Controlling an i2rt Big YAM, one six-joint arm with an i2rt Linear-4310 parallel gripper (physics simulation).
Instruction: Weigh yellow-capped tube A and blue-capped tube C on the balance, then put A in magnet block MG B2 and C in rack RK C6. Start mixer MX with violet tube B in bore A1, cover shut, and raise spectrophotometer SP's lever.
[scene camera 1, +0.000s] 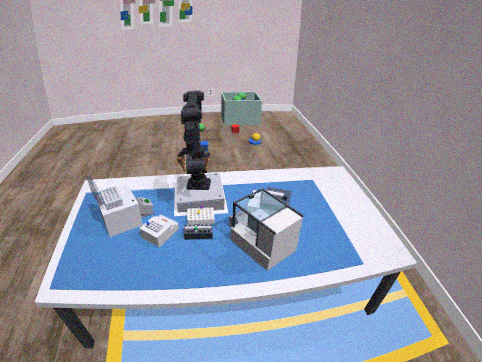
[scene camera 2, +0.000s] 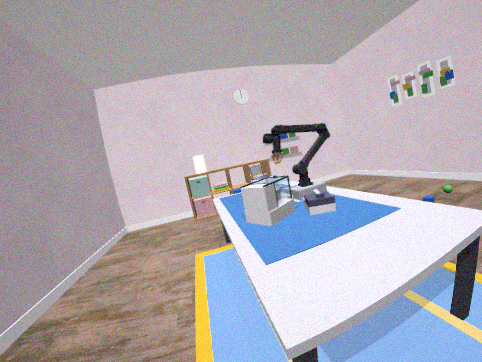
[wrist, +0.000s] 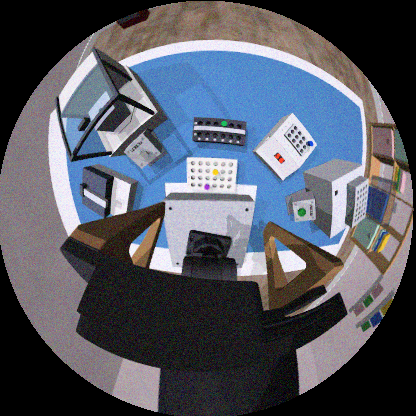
My gripper (wrist: 218, 217) is open and holds nothing. Also in view: a balance (scene camera 1: 266, 228), a mixer (scene camera 1: 119, 209) and a PRINT button panel (wrist: 146, 148).
The balance also shows in the wrist view (wrist: 104, 105). The mixer also shows in the wrist view (wrist: 339, 188).
